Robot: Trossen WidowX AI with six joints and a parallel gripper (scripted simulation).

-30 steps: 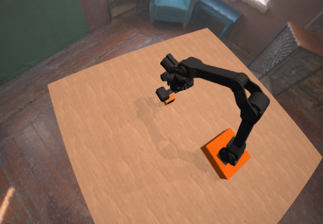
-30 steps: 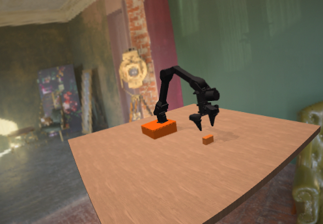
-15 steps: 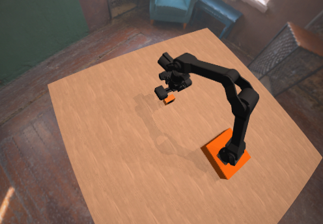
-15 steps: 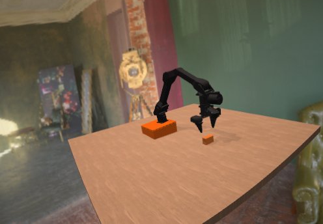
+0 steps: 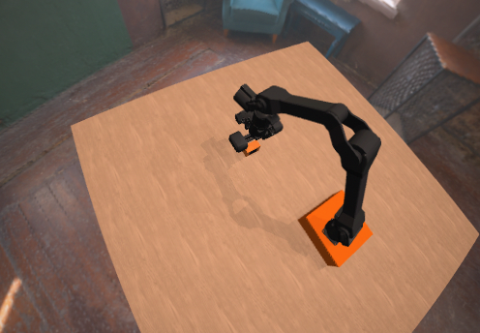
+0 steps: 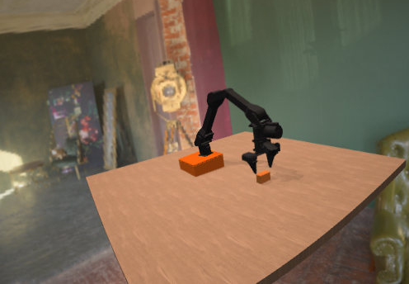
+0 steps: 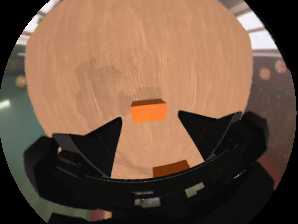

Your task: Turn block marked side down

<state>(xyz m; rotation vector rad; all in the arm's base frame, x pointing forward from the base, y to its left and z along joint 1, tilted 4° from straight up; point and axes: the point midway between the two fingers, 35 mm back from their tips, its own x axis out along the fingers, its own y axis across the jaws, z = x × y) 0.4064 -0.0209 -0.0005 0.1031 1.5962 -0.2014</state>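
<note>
Now: gripper tip 1 cm past the orange block and 3 cm above it.
</note>
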